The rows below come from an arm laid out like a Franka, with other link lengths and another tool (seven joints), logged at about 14 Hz.
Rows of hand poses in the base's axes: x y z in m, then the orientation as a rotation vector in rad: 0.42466, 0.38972, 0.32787, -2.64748, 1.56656, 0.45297; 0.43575, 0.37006, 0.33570, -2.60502, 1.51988, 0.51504; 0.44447, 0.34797, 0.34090, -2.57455, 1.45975, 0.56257; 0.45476, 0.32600, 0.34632, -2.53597, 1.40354, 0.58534; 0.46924, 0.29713, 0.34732, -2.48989, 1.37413, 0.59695; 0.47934, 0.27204, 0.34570, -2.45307, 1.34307, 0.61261; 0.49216, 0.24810, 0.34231, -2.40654, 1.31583, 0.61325; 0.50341, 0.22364, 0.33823, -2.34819, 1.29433, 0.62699; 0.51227, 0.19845, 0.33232, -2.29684, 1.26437, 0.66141; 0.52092, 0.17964, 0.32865, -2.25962, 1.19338, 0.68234; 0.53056, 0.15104, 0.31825, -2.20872, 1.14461, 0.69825; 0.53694, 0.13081, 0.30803, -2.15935, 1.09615, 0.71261; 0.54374, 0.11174, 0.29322, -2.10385, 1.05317, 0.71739; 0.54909, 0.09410, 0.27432, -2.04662, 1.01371, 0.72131; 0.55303, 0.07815, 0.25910, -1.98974, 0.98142, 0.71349; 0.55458, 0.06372, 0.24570, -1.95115, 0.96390, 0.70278; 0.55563, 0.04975, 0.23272, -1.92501, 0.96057, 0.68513
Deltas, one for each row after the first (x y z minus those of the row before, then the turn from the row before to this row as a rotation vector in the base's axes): 0.01109, -0.01966, 0.00783, 0.06725, 0.01326, 0.00547; 0.00872, -0.02209, 0.00520, 0.06214, 0.00581, 0.01746; 0.01029, -0.02197, 0.00542, 0.06161, -0.01029, 0.01078; 0.01448, -0.02887, 0.00100, 0.05168, -0.01159, -0.00646; 0.01010, -0.02509, -0.00162, 0.04623, -0.00674, -0.00050; 0.01282, -0.02394, -0.00339, 0.04938, -0.01757, -0.00902; 0.01125, -0.02446, -0.00408, 0.05766, -0.00881, -0.01560; 0.00886, -0.02519, -0.00591, 0.05988, 0.00483, -0.00394; 0.00865, -0.01881, -0.00367, 0.06755, -0.01528, 0.02188; 0.00964, -0.02860, -0.01040, 0.06622, -0.01217, 0.00352; 0.00638, -0.02023, -0.01022, 0.06468, -0.01236, 0.00444; 0.00680, -0.01907, -0.01481, 0.06572, -0.01711, -0.00364; 0.00535, -0.01764, -0.01890, 0.06541, -0.01603, -0.00614; 0.00394, -0.01595, -0.01522, 0.06039, -0.02109, -0.01352; 0.00155, -0.01443, -0.01340, 0.03828, -0.01614, -0.01347; 0.00105, -0.01397, -0.01298, 0.02058, -0.01442, -0.01779
